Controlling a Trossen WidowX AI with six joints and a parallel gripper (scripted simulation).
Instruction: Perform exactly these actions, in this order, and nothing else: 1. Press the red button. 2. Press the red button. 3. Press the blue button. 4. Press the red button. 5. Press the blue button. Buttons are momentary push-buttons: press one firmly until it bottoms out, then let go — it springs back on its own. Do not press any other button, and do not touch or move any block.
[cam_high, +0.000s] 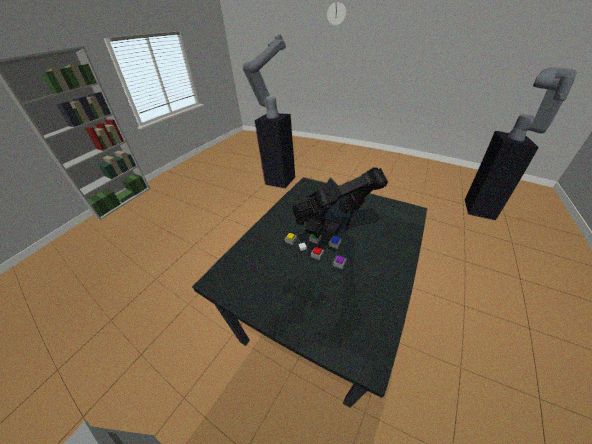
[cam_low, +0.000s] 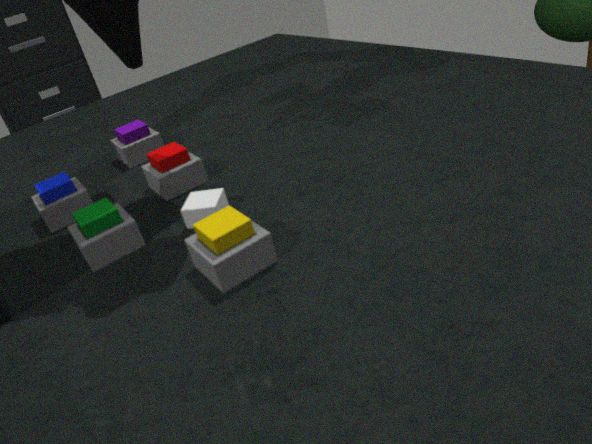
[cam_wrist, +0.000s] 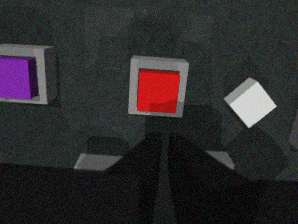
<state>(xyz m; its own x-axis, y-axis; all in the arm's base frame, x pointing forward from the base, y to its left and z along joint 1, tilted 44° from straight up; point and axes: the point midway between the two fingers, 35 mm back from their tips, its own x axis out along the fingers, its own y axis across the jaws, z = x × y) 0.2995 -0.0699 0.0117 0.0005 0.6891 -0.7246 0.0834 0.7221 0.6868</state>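
My gripper tip is now 9 cm above the red button. Also, from my gripper tip: green button (10 cm behind, 9 cm below, 5 cm to the right); then blue button (10 cm behind, 9 cm below, 6 cm to the left); then small white block (11 cm below, 9 cm to the right, 2 cm behind).
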